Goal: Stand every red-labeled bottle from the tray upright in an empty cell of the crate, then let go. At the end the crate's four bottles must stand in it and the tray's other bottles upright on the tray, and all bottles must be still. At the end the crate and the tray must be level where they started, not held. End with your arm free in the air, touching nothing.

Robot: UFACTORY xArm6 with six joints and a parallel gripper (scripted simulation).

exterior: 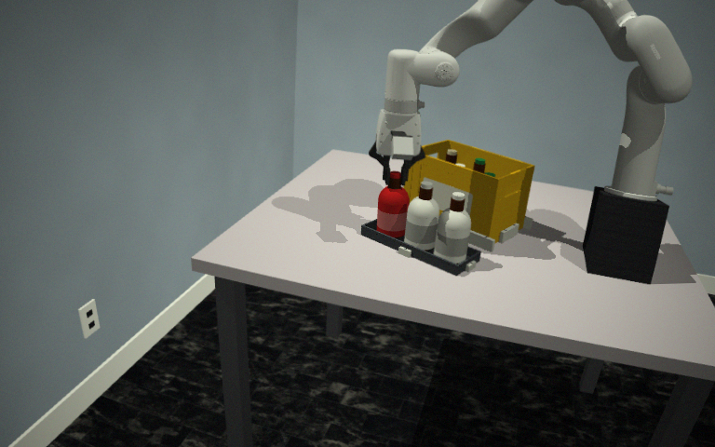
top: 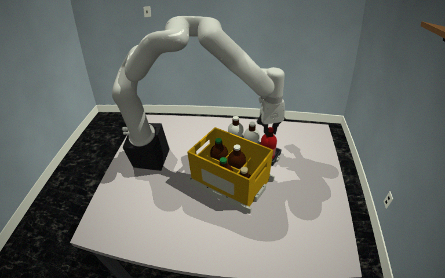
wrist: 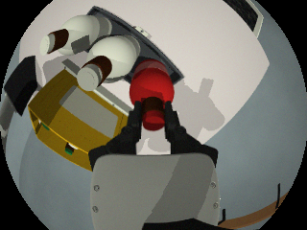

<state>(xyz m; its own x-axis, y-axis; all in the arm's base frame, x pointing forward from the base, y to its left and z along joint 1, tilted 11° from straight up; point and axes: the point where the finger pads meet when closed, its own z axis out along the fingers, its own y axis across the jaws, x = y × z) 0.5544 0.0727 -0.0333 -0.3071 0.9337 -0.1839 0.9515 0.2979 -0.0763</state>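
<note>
The red-labeled bottle lies 7 cm below my hand. The rest, counted from my hand: crate: 16 cm behind, 17 cm to the right, 7 cm below.
</note>
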